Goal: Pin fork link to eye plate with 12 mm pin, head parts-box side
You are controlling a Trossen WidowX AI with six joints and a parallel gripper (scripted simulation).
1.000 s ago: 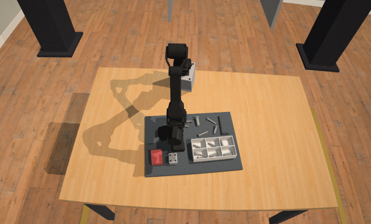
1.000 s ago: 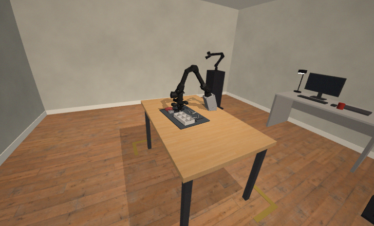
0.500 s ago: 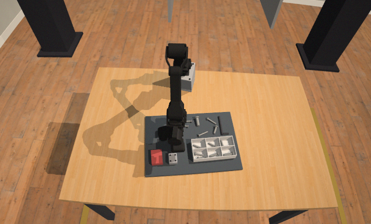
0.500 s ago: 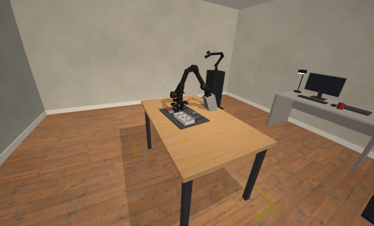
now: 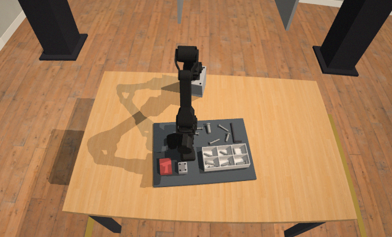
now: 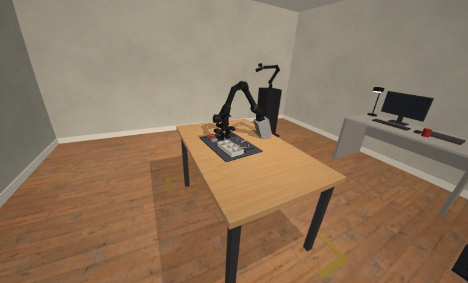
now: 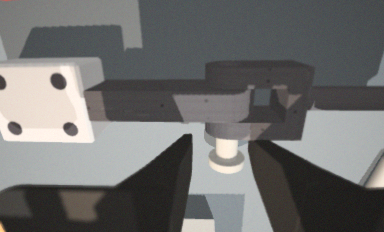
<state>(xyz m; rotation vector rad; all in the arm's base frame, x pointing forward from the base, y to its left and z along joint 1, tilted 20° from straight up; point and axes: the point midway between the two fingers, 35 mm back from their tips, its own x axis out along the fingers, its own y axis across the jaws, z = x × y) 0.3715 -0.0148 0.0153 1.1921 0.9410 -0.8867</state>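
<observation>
My hand is 4 cm above the pale pin and 1 cm to the left of it. Also, from my hand: dark eye plate bar (4 cm below, 2 cm to the right, 1 cm ahead); then light grey block (9 cm ahead, 3 cm below, 1 cm to the right); then red block (9 cm to the right, 9 cm ahead, 4 cm below).
</observation>
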